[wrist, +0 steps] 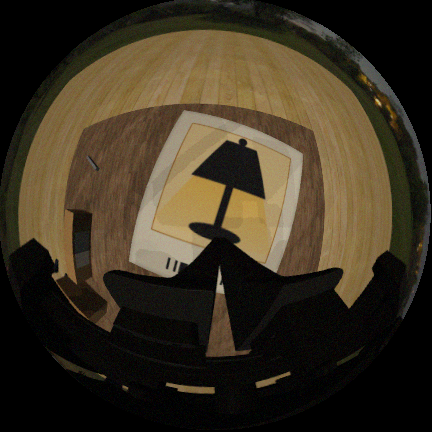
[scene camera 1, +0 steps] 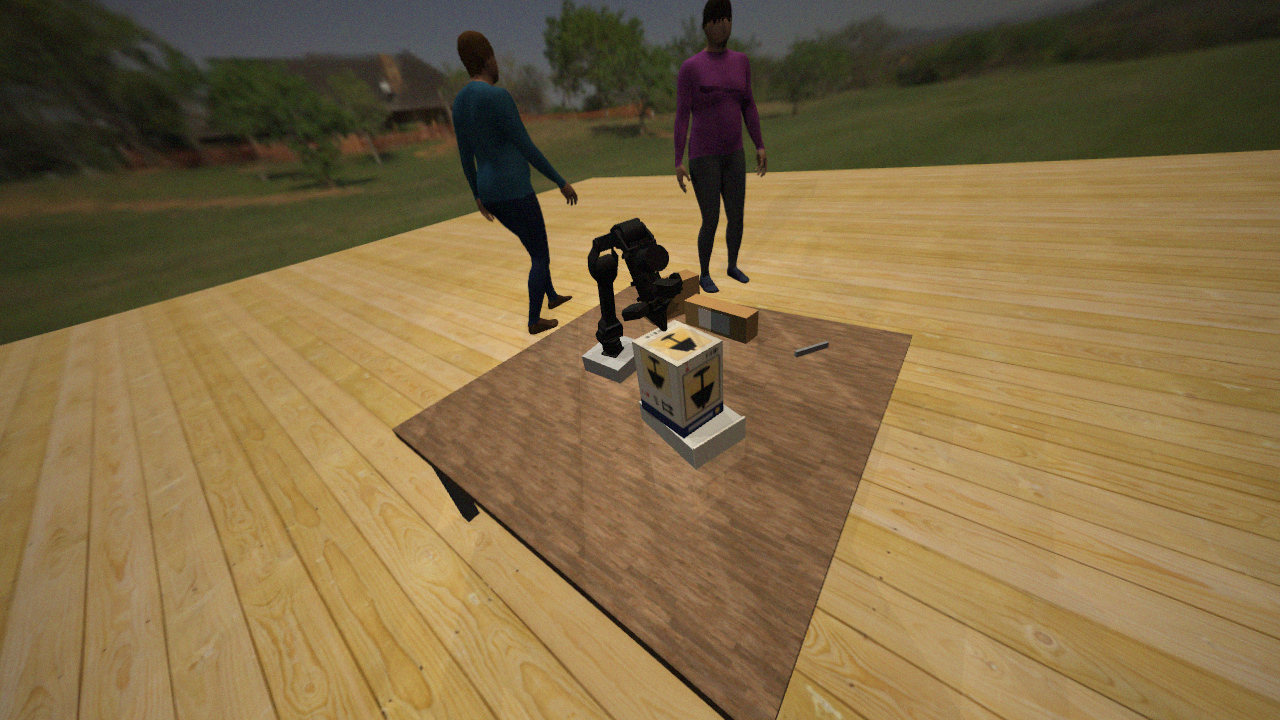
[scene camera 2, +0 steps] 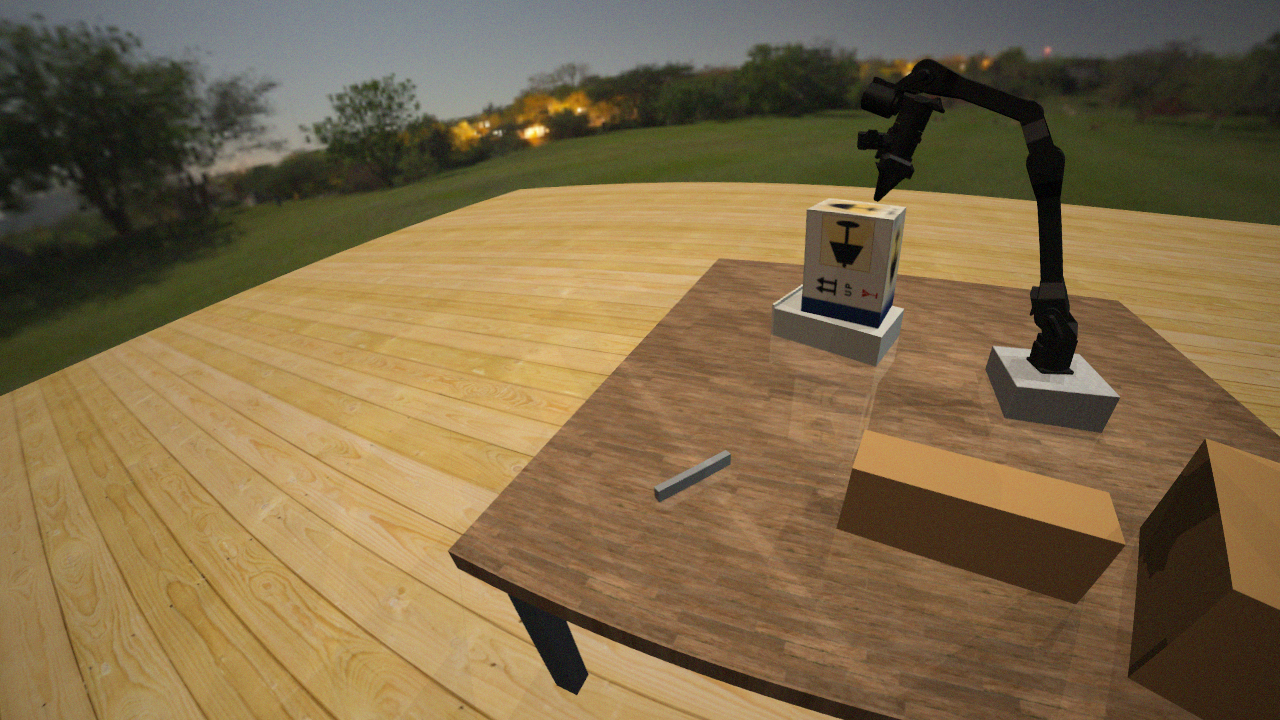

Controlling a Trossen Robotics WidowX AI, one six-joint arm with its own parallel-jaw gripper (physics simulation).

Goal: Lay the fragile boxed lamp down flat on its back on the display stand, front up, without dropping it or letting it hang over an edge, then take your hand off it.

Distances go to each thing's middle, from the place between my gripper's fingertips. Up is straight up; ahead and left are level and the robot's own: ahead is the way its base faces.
My gripper is now 280 mm above the display stand [scene camera 2: 868, 345], 50 mm short of it and 10 mm to the left of it. Round my hand: boxed lamp [scene camera 2: 852, 249]: 130 mm below, 30 mm ahead, 10 mm to the right; small grey bar [scene camera 2: 714, 464]: 500 mm to the left, 310 mm ahead, 300 mm below.
